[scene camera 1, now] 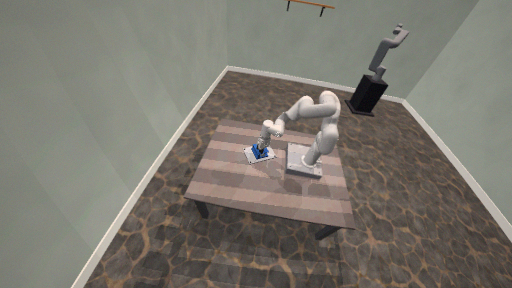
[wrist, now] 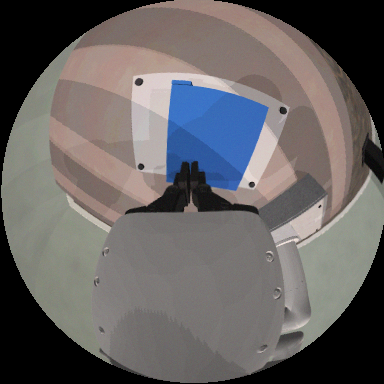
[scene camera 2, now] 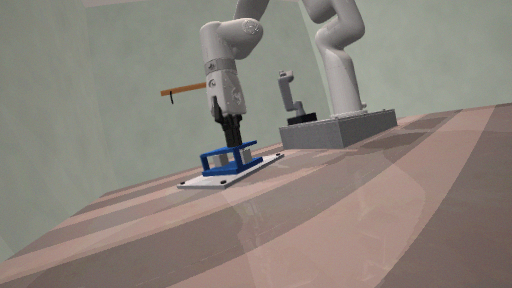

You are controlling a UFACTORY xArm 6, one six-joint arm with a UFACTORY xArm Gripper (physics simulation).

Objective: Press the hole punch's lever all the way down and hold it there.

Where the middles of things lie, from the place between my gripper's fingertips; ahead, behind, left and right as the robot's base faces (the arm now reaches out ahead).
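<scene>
I find the blue lever point(wrist: 218, 129) 4 cm to the right of my hand and 2 cm below it. The white plate point(scene camera 2: 210, 182) is also 4 cm to the right of my hand, but it is 6 cm below it.
</scene>
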